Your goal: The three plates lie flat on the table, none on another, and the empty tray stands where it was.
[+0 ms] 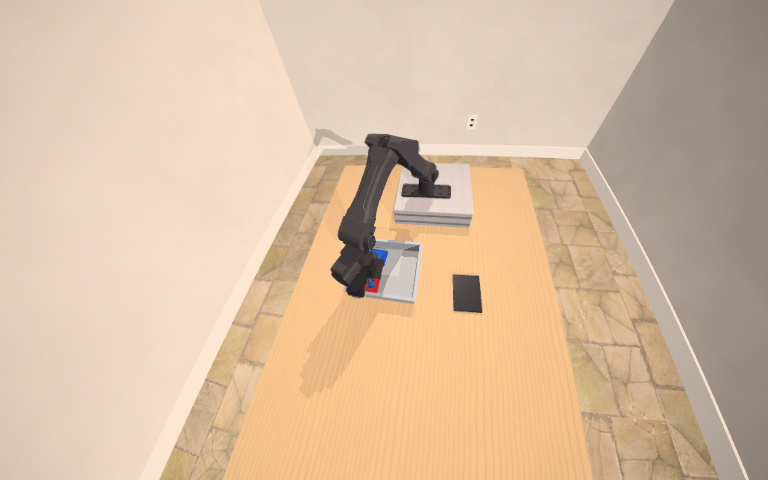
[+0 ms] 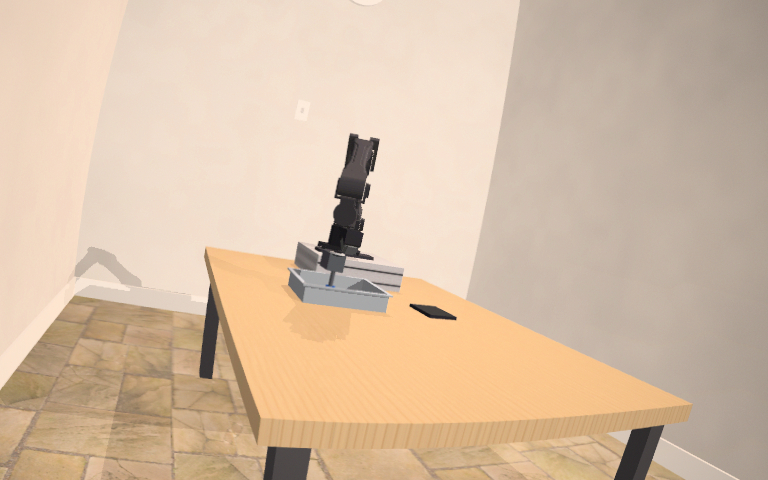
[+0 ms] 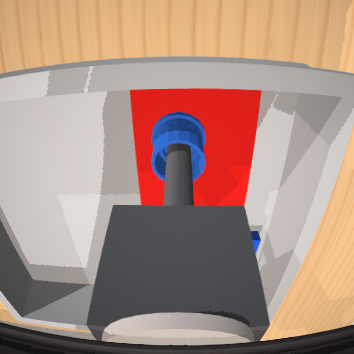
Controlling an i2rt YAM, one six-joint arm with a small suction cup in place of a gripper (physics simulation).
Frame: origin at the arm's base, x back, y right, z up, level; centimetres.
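Where they show: hand, its tool point: [image 1: 371,286] [image 2: 327,299] [image 3: 178,127]; arm's base, origin of its link: [image 1: 426,191].
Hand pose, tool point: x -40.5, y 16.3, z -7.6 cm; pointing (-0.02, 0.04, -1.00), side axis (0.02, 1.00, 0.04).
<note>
Things, the pixels of their centre, and the offset from my tool point. Level surfaces: height alone.
- grey tray, middle of its body: [image 3: 119,228] [image 2: 336,289] [image 1: 385,269] dx +6.4, dy -4.1, dz +1.6 cm
- red plate, middle of its body: [image 3: 193,156] [image 1: 370,280] dx +1.6, dy +0.8, dz +0.6 cm
- blue plate, middle of its body: [image 3: 197,259] [image 1: 374,256] dx +12.2, dy +1.4, dz -0.1 cm
- black plate, middle of its body: [image 2: 432,311] [image 1: 466,292] dx +1.4, dy -32.7, dz -0.4 cm
- wooden table, height of its surface: dz -0.9 cm
A grey tray [image 1: 406,298] [image 2: 343,302] [image 3: 211,75] stands on the table left of centre. A red plate [image 1: 374,290] [image 3: 232,133] lies flat in its near-left part. A blue plate [image 1: 380,254] [image 3: 256,242] shows behind and partly under it. My suction cup [image 1: 372,283] [image 2: 331,284] [image 3: 178,147] reaches down into the tray and sits on the red plate, near its middle. A black plate [image 1: 467,292] [image 2: 433,311] lies flat on the table to the right of the tray.
The arm's grey base block [image 1: 434,207] [image 2: 379,273] stands just behind the tray. The tray's walls rise around the cup on all sides. The wooden table [image 1: 425,387] [image 2: 425,371] stretches wide toward the front.
</note>
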